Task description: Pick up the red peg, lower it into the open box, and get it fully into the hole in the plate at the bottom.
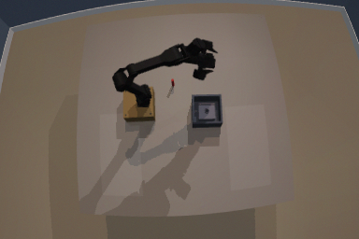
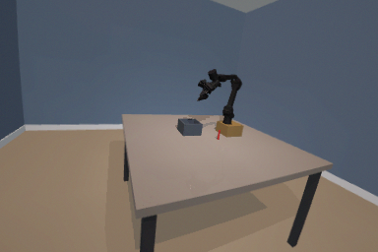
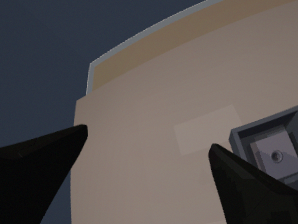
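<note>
Right now my gripper tip is 220 mm past the red peg, 10 mm to the left of it and 280 mm above it. From my gripper tip the other things lie so: light grey plate 20 mm behind, 170 mm to the right, 270 mm below; then dark blue-grey box 20 mm behind, 170 mm to the right, 290 mm below.
</note>
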